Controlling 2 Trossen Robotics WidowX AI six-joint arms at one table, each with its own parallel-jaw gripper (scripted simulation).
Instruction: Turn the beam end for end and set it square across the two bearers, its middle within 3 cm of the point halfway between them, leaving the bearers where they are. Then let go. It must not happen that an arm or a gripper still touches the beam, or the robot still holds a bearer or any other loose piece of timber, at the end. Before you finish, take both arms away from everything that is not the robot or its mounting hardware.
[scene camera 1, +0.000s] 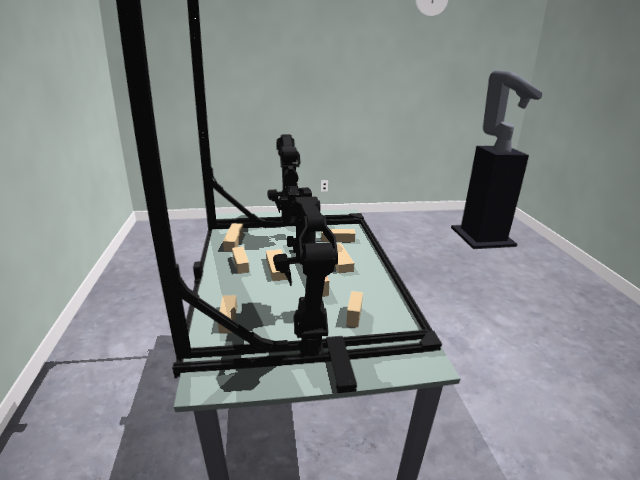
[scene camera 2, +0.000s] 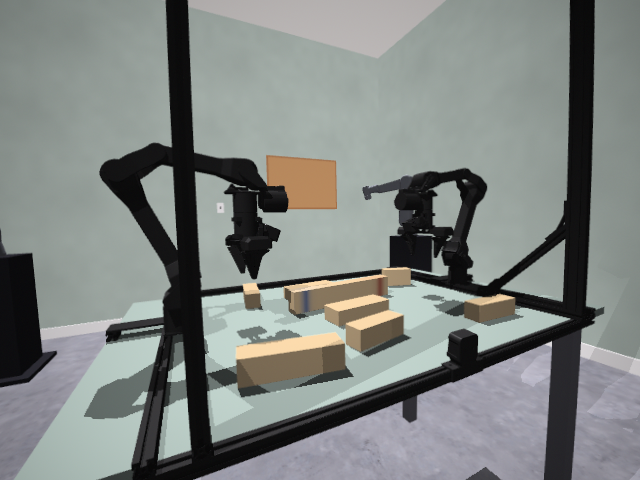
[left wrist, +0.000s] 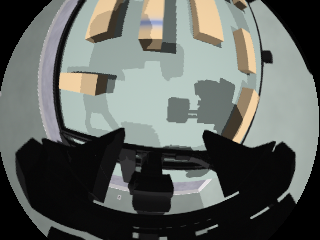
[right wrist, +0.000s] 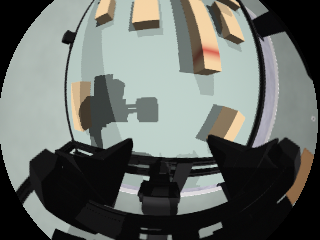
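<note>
A beam (scene camera 2: 300, 300) is visible. Also visible is the right gripper (scene camera 2: 423, 256), which appears in the right wrist view too (right wrist: 171, 141). The left gripper (scene camera 2: 248, 276) is visible as well, and the left wrist view shows it too (left wrist: 165, 133).
</note>
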